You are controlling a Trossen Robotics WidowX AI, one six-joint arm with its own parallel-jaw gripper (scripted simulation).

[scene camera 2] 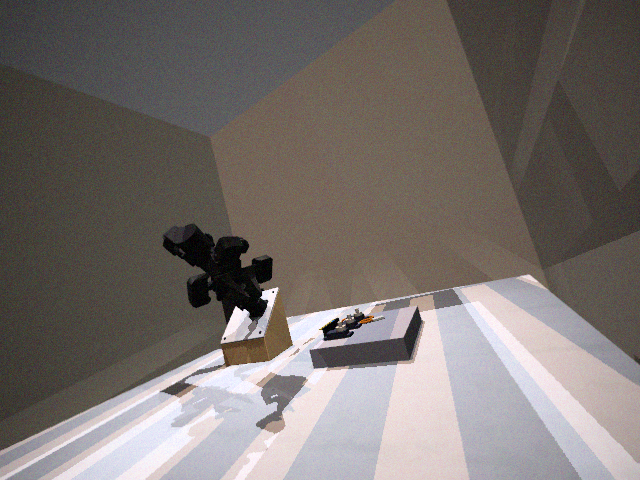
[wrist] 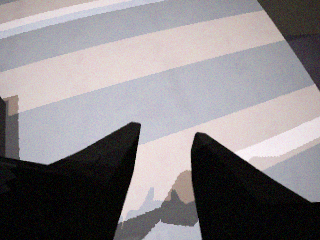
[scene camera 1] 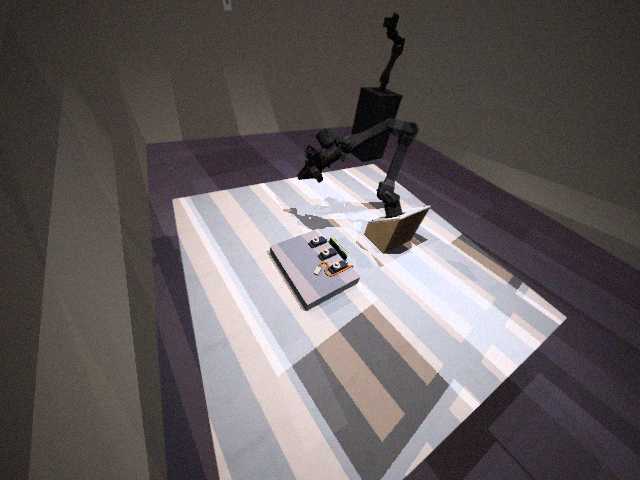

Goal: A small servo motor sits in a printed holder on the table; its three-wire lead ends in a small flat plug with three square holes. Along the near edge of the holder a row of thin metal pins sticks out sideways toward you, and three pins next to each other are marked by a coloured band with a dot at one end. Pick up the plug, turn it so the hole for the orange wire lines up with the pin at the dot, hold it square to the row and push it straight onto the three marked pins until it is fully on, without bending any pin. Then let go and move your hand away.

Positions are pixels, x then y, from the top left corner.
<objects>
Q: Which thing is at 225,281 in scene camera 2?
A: My gripper.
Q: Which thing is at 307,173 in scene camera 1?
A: My gripper.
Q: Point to a grey printed holder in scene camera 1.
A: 297,261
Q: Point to a grey printed holder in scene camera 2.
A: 391,339
</objects>
